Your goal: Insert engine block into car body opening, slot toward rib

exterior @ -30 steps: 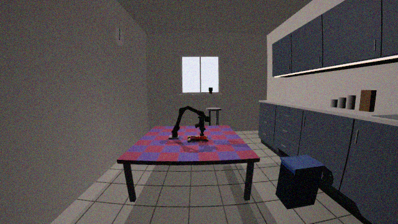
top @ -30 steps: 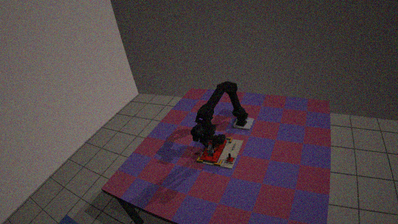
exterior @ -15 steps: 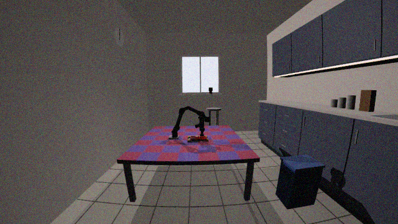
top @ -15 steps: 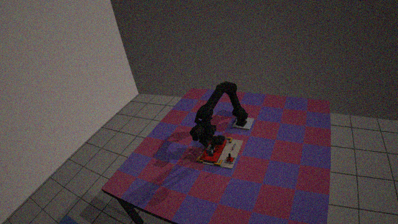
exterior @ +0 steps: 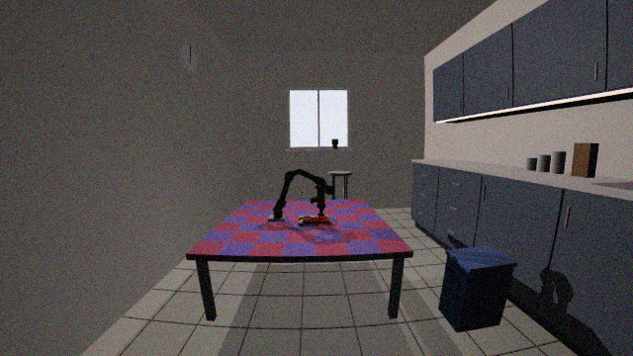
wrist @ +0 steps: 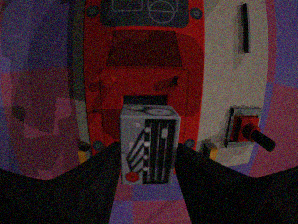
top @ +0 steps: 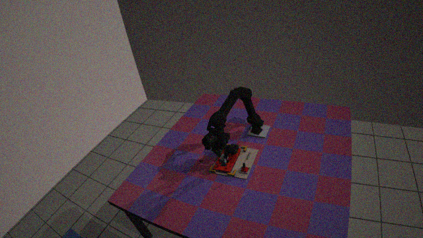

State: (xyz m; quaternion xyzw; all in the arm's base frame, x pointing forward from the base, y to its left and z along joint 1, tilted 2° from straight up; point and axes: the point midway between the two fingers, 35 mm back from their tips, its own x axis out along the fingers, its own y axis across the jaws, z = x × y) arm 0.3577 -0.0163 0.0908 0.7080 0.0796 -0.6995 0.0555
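My gripper tip is 1 cm above the grey engine block.
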